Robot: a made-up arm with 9 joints.
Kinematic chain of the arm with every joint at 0, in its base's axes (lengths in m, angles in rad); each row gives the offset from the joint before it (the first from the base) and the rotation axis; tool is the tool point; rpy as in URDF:
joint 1: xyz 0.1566 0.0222 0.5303 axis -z
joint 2: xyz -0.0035 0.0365 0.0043 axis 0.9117 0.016 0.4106
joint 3: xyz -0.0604 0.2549 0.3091 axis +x
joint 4: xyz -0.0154 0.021 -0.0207 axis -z
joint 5: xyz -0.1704 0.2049 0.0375 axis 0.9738 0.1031 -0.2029
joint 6: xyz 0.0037 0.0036 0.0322 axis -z
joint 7: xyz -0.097 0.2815 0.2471 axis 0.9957 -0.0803 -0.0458
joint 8: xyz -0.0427 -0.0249 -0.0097 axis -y
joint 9: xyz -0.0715 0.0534 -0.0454 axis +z
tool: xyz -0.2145 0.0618 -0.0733 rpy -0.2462 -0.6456 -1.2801
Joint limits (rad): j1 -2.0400..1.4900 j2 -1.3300..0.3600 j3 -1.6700..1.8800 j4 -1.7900..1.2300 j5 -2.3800..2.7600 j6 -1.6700..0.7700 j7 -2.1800..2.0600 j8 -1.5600..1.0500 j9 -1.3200..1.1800
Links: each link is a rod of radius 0.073 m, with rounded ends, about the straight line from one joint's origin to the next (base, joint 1, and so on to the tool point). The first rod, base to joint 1, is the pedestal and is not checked.
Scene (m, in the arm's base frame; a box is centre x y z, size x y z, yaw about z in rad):
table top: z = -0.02
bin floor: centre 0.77 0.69 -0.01 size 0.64 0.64 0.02 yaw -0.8
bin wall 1: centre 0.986 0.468 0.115 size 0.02 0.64 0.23 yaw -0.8
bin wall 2: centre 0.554 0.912 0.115 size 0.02 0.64 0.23 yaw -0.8
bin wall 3: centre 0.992 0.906 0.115 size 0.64 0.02 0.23 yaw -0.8
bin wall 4: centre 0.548 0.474 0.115 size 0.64 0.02 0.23 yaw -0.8
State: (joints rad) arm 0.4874 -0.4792 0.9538 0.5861 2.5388 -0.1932 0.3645 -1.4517 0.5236
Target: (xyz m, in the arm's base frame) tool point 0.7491 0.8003 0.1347
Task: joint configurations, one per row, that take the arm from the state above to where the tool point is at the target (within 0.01 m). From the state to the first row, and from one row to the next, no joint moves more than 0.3 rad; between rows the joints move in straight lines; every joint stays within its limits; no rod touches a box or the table.
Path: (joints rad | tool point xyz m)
1: 0.7463 -0.6083 0.9254 0.6865 2.5513 -0.2116 0.4290 -1.5059 0.5856 | 0.3955 0.9574 0.5316
2: 1.0053 -0.7375 0.8970 0.7869 2.5638 -0.2301 0.4936 -1.5600 0.6477 | 0.7492 0.8003 0.4345
3: 0.8346 -1.0036 0.8212 0.8185 2.7600 -0.3757 0.4215 -1.5005 0.5541 | 0.7491 0.8003 0.1347

